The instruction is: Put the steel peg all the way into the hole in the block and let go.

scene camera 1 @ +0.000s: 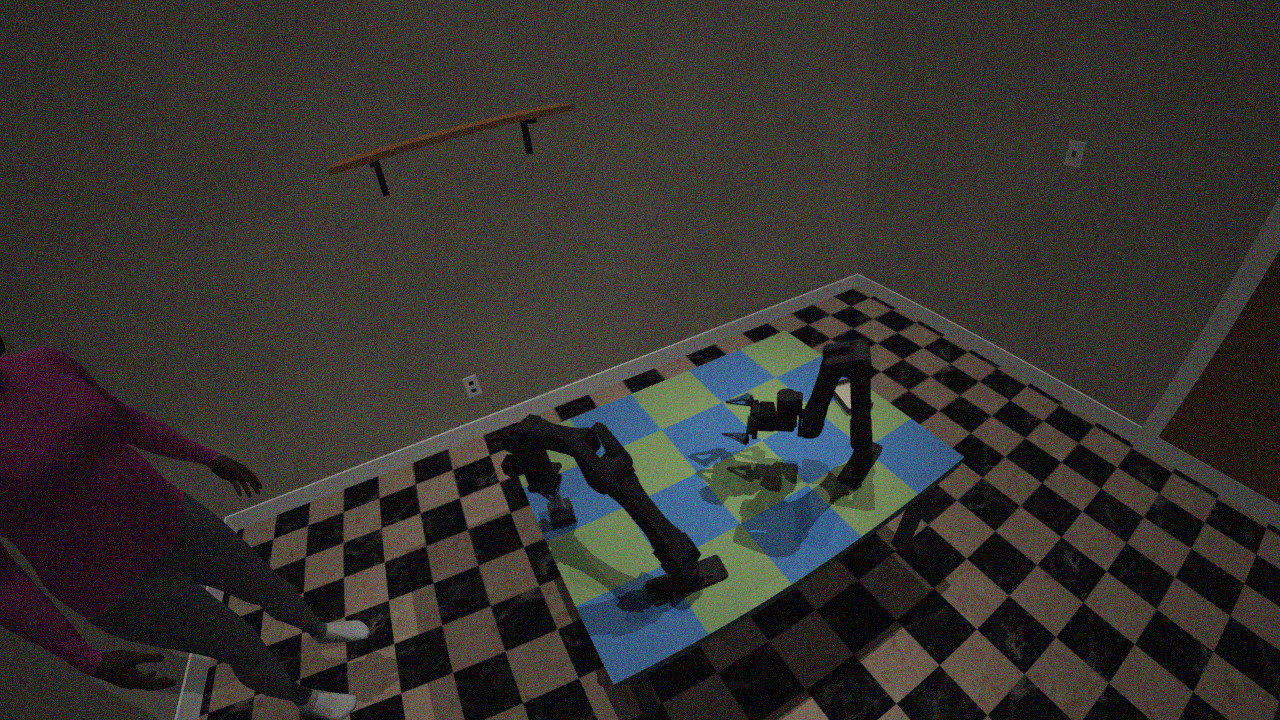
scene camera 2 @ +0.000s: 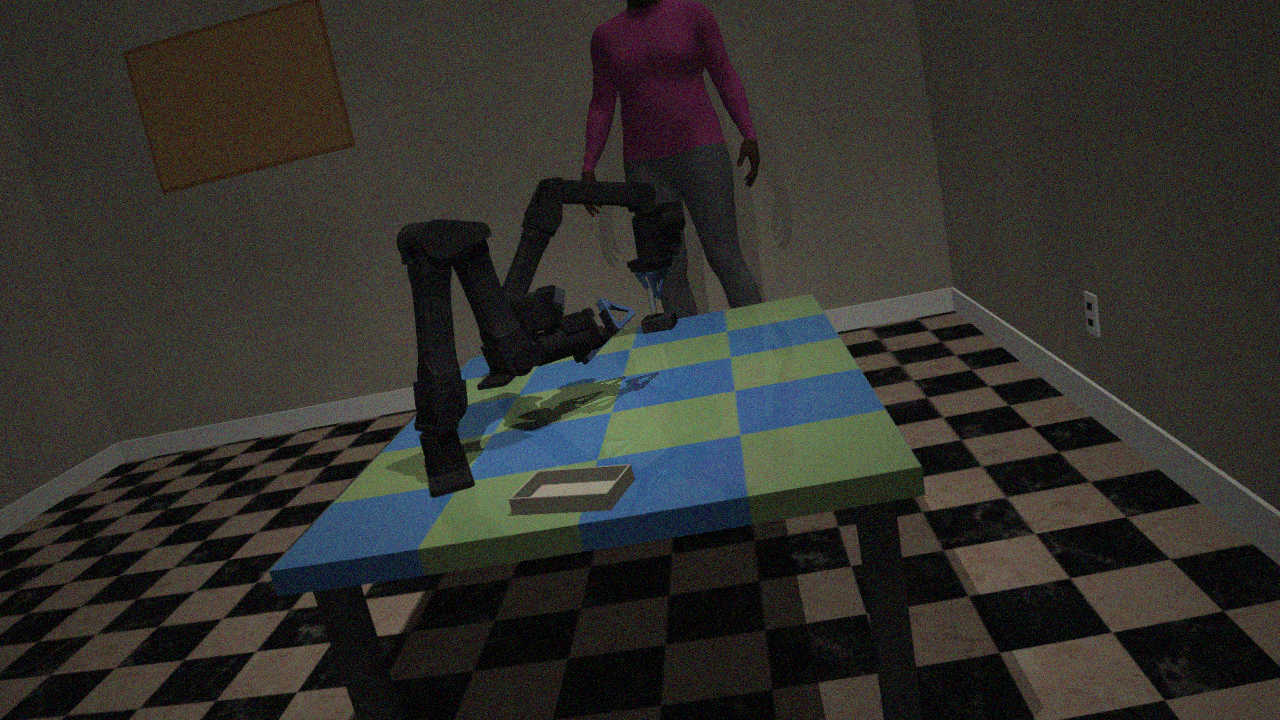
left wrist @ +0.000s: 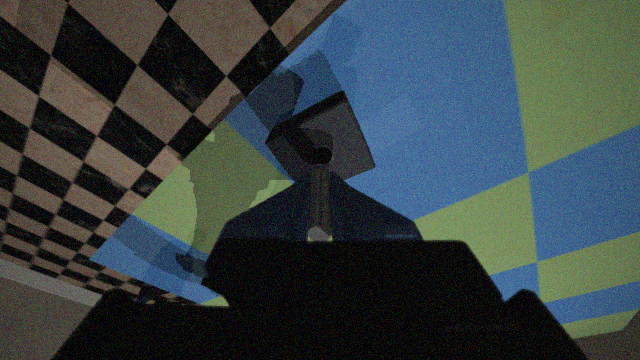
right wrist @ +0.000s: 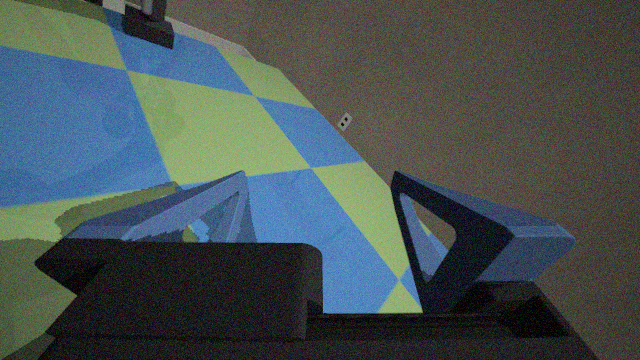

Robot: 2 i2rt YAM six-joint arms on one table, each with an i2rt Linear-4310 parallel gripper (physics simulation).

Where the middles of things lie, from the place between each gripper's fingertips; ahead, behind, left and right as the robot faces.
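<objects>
The dark block (left wrist: 327,135) is 60 mm below my left hand and 10 mm to the right of it. There's a shallow tray (scene camera 2: 599,488) too, and from that same left hand it's 60 mm below, 1030 mm to the right and 140 mm behind.
Counting from my right hand, the shallow tray is 12 cm below, 8 cm behind and 50 cm to the right, while the dark block is 12 cm below, 6 cm ahead and 53 cm to the left.
</objects>
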